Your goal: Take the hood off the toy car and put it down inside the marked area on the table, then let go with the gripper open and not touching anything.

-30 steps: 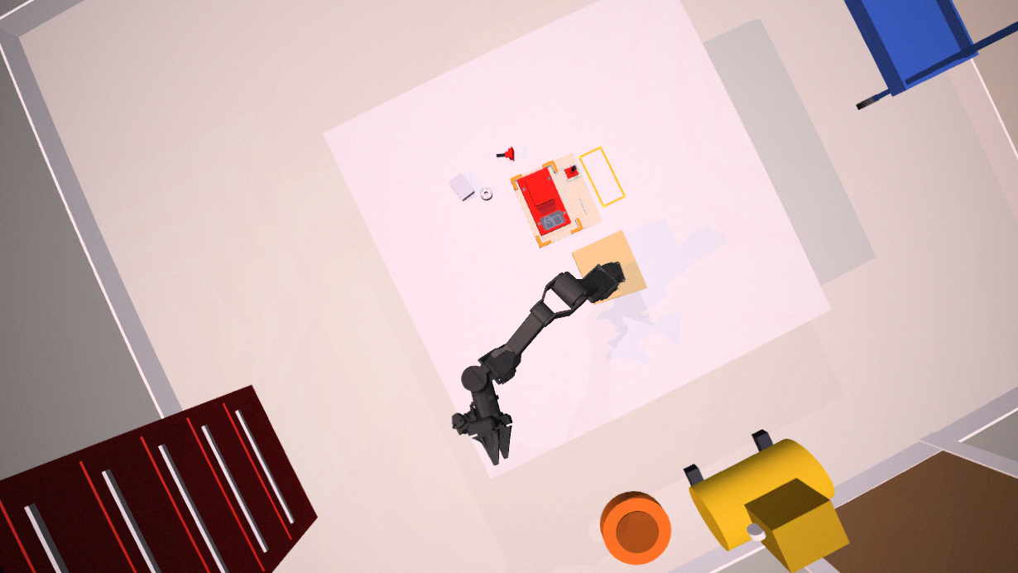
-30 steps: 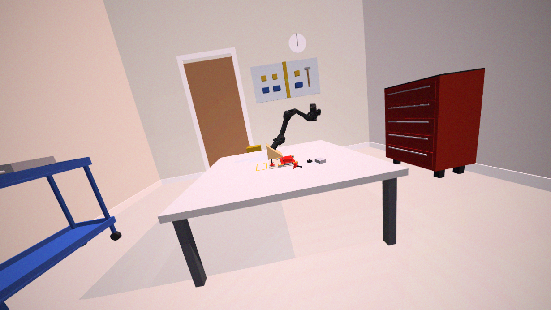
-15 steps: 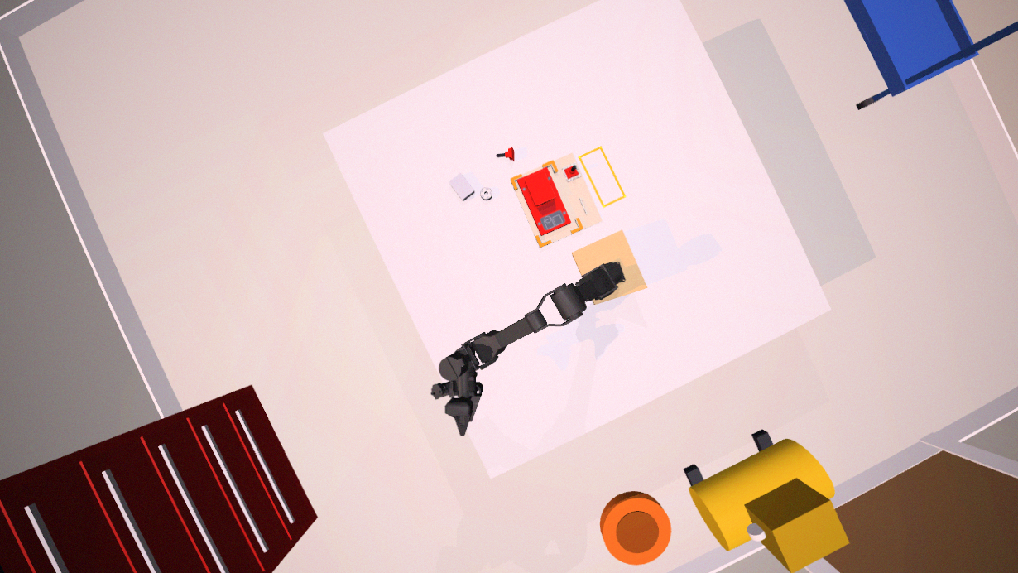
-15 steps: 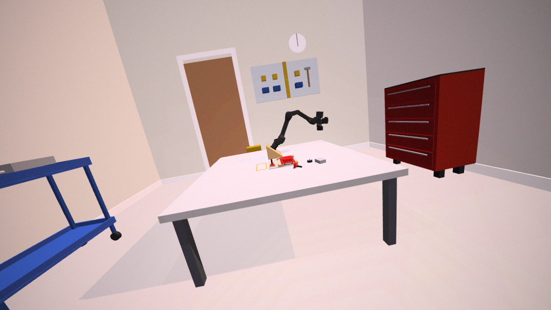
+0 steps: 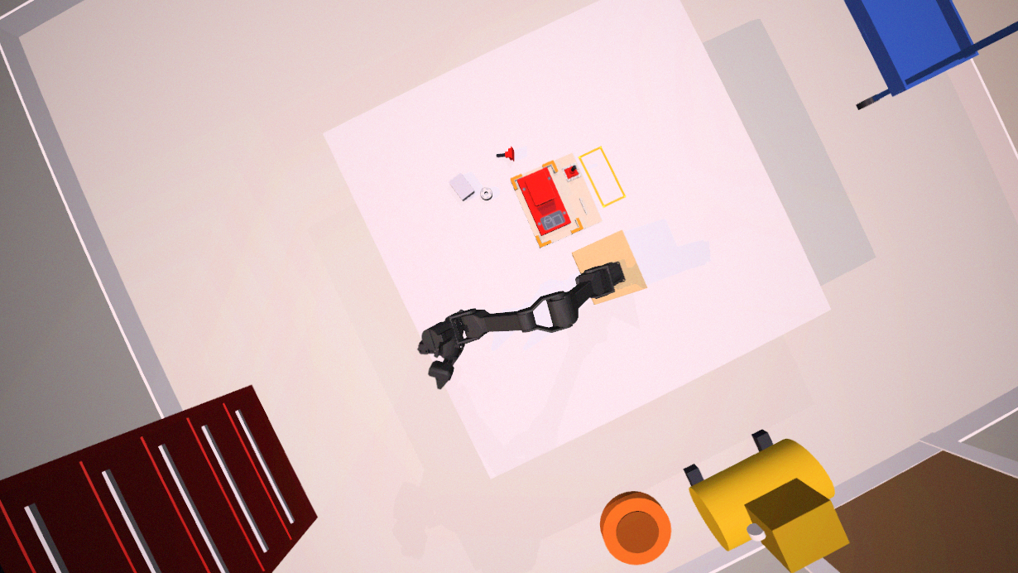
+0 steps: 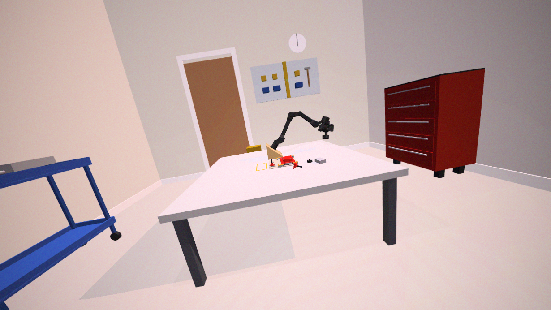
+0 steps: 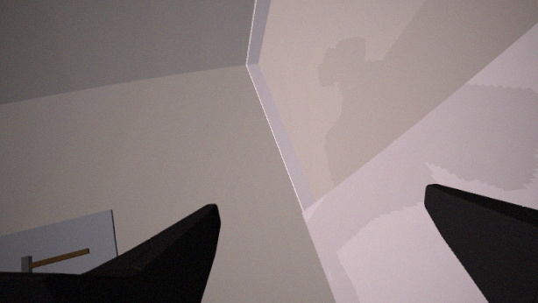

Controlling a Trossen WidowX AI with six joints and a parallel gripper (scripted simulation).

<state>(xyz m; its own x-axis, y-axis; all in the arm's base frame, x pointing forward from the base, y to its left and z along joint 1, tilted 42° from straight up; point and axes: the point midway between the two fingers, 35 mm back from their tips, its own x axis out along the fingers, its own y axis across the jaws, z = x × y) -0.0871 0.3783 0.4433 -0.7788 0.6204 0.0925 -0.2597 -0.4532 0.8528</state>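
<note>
The red hood is 450 mm ahead of my gripper tip, 480 mm to the right of it and 100 mm below it. The rest, counted from my gripper tip: wheel 510 mm ahead, 310 mm to the right, 130 mm below.
</note>
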